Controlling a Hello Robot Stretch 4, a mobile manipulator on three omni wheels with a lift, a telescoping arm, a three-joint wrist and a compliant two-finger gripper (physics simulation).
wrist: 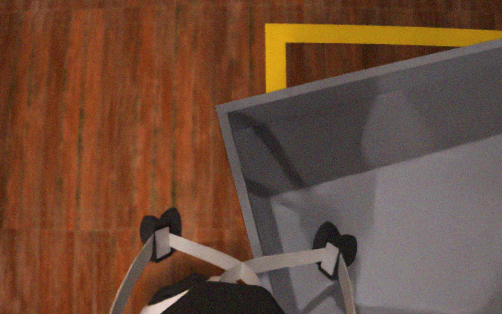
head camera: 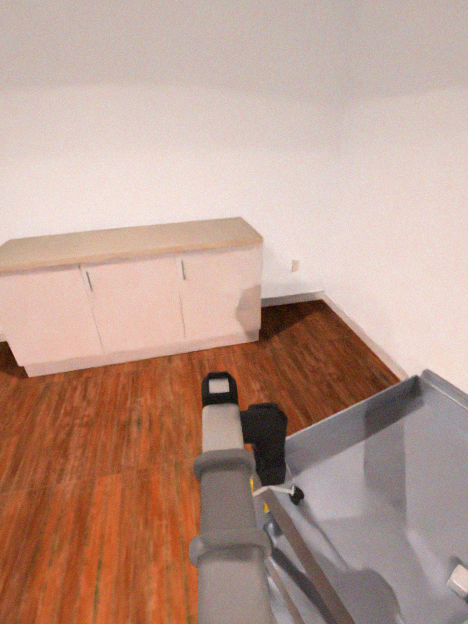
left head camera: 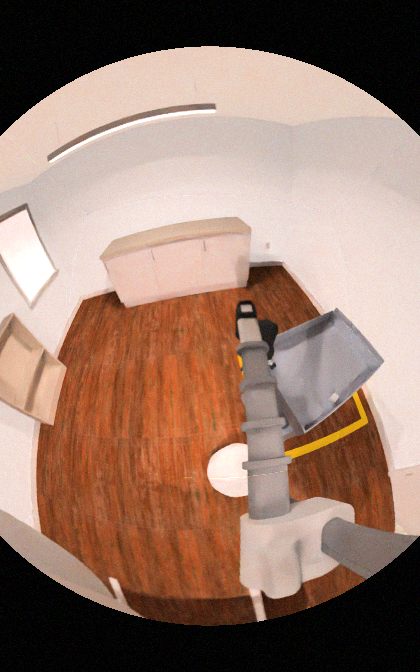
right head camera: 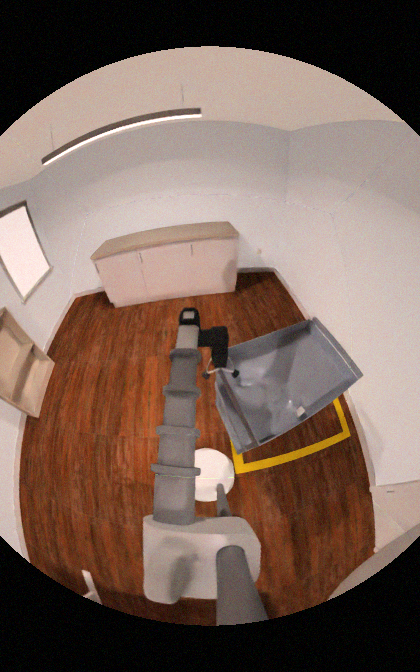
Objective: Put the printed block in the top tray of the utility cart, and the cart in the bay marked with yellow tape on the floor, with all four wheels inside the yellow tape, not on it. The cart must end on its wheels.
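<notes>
The grey utility cart looks upright and stands turned against the tape. Its wheels are hidden. The pale printed block lies in its top tray near one wall. Yellow tape shows beyond the tray; in the wrist view a tray corner reaches past the tape's left line. My gripper is open with nothing between its fingers. In the wrist view one fingertip is over the floor, the other over the tray; the tray's edge runs between them. Contact cannot be told.
A long low cabinet stands by the back wall. A wooden shelf unit is at the left. A white round disc is on the floor beside the arm. A wall runs close along the cart's right.
</notes>
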